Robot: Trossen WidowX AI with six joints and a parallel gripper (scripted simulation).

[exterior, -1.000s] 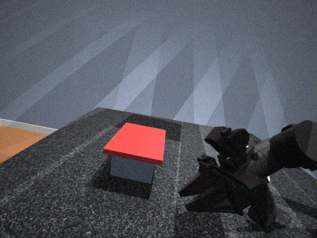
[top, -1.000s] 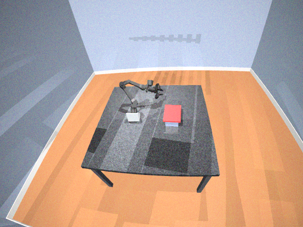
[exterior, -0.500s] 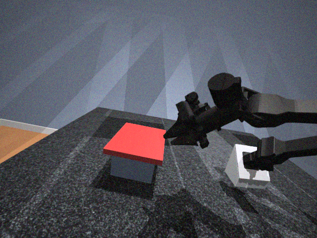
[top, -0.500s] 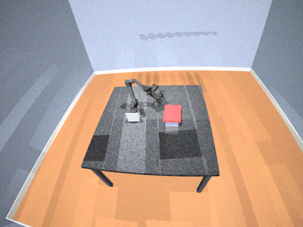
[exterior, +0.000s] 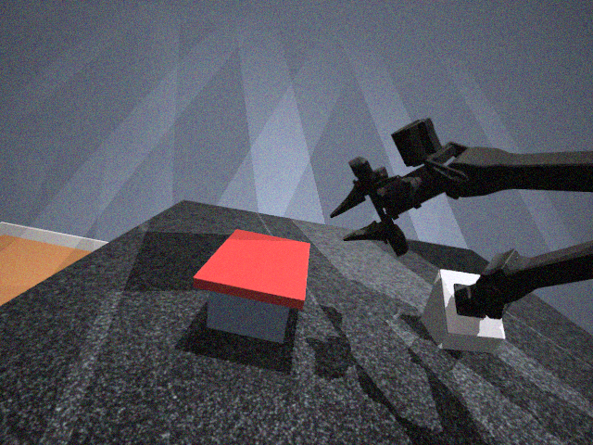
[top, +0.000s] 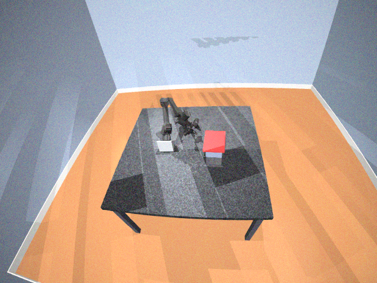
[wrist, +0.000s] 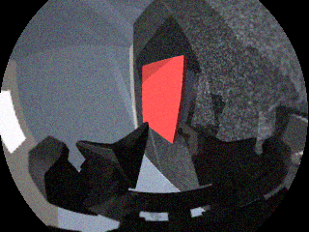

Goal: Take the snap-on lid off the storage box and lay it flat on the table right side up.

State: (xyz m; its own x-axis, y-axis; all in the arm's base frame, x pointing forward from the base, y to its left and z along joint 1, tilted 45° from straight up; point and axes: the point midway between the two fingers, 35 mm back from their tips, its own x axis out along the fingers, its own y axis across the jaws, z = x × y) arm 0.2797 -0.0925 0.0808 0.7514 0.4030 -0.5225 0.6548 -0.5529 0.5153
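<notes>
The red lid is 130 mm ahead of my gripper tip, 90 mm below it and 10 mm to the right of it. From my gripper tip the other things lie so: grey-blue storage box: 140 mm below, 130 mm ahead, 10 mm to the right.
</notes>
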